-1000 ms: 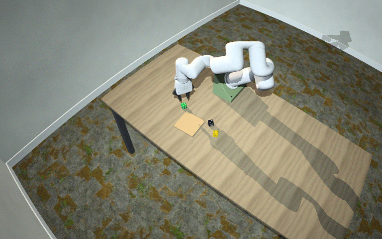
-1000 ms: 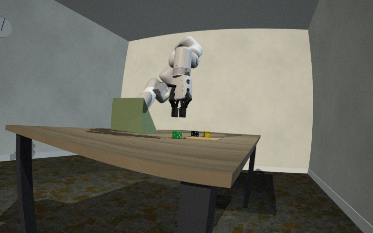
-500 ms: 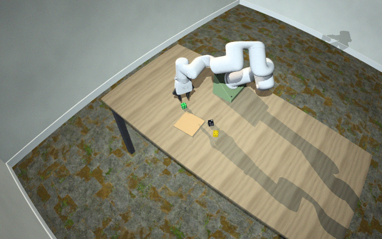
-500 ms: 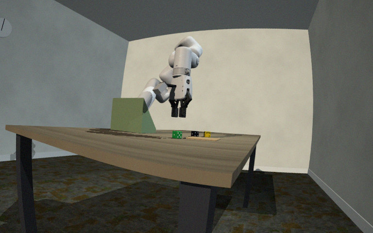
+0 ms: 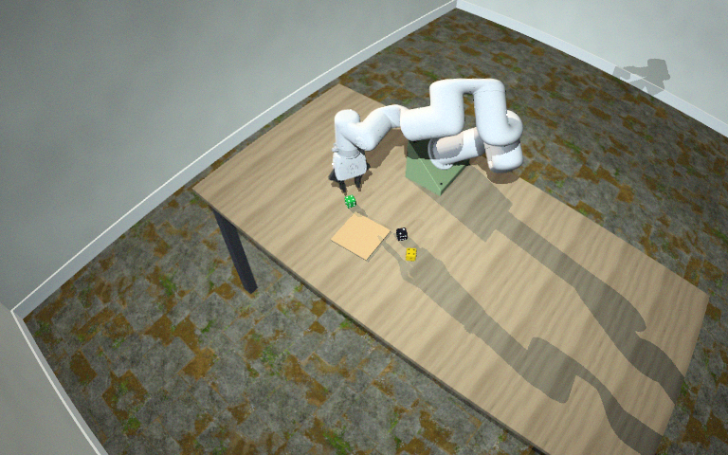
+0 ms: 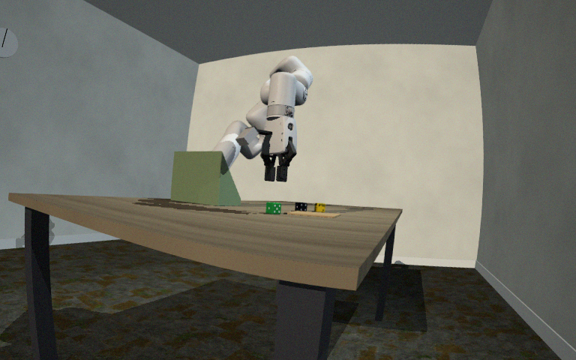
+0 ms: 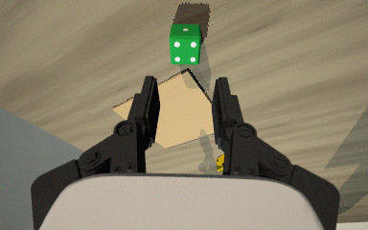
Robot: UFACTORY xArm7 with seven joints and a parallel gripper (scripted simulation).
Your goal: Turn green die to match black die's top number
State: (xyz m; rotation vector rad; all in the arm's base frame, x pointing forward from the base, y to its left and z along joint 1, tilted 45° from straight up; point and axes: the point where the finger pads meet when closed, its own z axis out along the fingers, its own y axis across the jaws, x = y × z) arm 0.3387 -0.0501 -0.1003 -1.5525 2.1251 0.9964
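Now: hand 9 cm above the green die. Also, from my hand: black die: 2 cm behind, 22 cm to the left, 9 cm below; then yellow die: 1 cm ahead, 29 cm to the left, 9 cm below; then tan mat: 7 cm ahead, 12 cm to the left, 10 cm below.
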